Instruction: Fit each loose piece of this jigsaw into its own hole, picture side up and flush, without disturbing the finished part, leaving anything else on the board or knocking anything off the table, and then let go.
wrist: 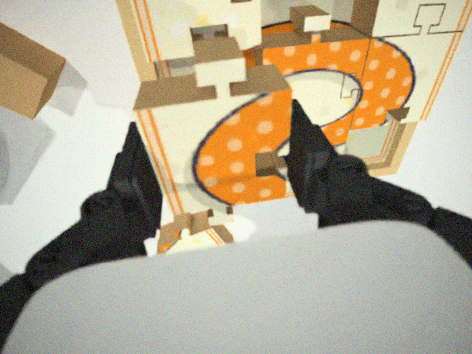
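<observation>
My gripper [218, 136] is shut on a jigsaw piece [235, 145], cream with an orange dotted curve and a double orange line at its left edge. The piece is picture side up, with a tab at its far edge and a notch at its right side. It hangs above the near left part of the jigsaw board [408, 145], hiding part of it. The finished part [387, 70] shows an orange dotted ring on cream. A pale hole [367, 145] is open at the near right corner. Another loose piece [195, 242] lies on the table, partly hidden by the gripper body.
A tan block-like object [30, 75] stands on the pale table at the upper left, left of the board. A grey shadowed area lies below it at the left edge. The board's left rim [131, 40] runs up to the top of the view.
</observation>
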